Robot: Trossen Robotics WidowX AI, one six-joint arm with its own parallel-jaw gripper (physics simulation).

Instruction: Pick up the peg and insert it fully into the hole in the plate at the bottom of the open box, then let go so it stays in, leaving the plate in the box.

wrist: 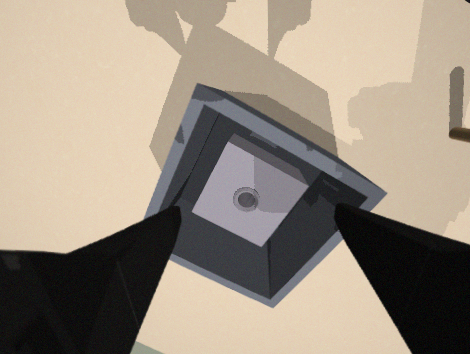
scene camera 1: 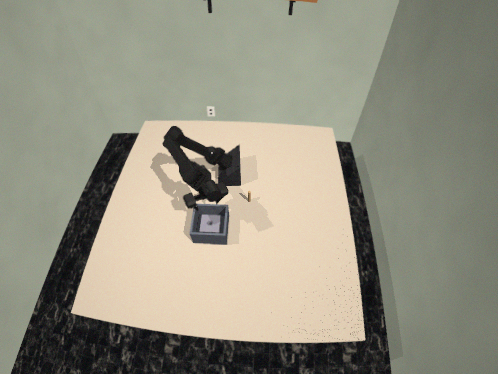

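Pixels of known places: gripper, fingertip midpoint: [wrist: 257, 212] [scene camera 1: 207, 206]; arm's base at its link origin: [scene camera 1: 227, 163].
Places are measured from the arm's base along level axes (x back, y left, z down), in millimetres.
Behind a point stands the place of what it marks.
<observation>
The orange-brown peg [scene camera 1: 249, 196] @(x -174, y 129, z 39 mm) [wrist: 461, 134] @(x -172, y 122, z 72 mm) stands upright on the table to the right of the box; in the wrist view a short piece of it shows at the right edge. The open blue-grey box [scene camera 1: 209, 239] @(x -427, y -29, z 35 mm) [wrist: 225, 270] @(x -416, y -18, z -1 mm) holds a pale plate [scene camera 1: 204, 228] @(x -377, y -59, z 29 mm) [wrist: 225, 172] @(x -333, y -71, z 29 mm) on its bottom. The round hole [scene camera 1: 210, 223] [wrist: 246, 199] @(x -355, y -33, z 47 mm) near the plate's middle looks empty. My gripper [scene camera 1: 207, 204] @(x -310, y -48, z -53 mm) [wrist: 257, 212] @(x -310, y -48, z -53 mm) is open, with no object between its fingers. It hangs above the box, near its back side in the scene view, left of the peg.
The arm's dark base [scene camera 1: 234, 172] @(x -79, y 46, z -23 mm) stands behind the box and peg. The box walls rise around the plate. The pale table top [scene camera 1: 200, 290] @(x -653, y -41, z 86 mm) extends in front of the box and to its right. Shadows of the arm and gripper fall near the box and peg.
</observation>
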